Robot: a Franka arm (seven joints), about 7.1 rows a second.
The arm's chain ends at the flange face. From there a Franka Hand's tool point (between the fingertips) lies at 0.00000 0.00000 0.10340 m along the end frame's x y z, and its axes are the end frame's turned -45 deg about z.
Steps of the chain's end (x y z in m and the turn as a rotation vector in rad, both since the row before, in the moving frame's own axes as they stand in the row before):
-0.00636, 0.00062, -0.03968, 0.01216, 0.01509, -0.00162
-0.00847, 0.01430, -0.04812, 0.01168, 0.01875, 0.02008
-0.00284, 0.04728, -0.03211, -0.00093, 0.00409, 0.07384
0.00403, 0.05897, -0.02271, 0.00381, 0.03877, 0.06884
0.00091, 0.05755, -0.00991, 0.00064, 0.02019, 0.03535
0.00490, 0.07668, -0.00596, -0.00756, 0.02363, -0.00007
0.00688, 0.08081, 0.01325, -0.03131, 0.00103, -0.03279
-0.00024, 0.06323, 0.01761, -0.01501, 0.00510, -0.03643
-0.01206, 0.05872, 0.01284, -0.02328, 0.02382, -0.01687
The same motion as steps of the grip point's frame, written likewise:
-0.00294, -0.00385, -0.03970, -0.00207, 0.01927, -0.00162
-0.01388, 0.00466, -0.04815, -0.00500, 0.02152, 0.02008
-0.03522, 0.03180, -0.03211, -0.00355, 0.00223, 0.07384
-0.03583, 0.04721, -0.02279, -0.02472, 0.03011, 0.06884
-0.03855, 0.04279, -0.00993, -0.01382, 0.01473, 0.03535
-0.04958, 0.05997, -0.00599, -0.02205, 0.01136, -0.00007
-0.05445, 0.06441, 0.01320, -0.02287, -0.02141, -0.03279
-0.04558, 0.04602, 0.01760, -0.01422, -0.00701, -0.03643
-0.04998, 0.03644, 0.01278, -0.03330, 0.00038, -0.01687

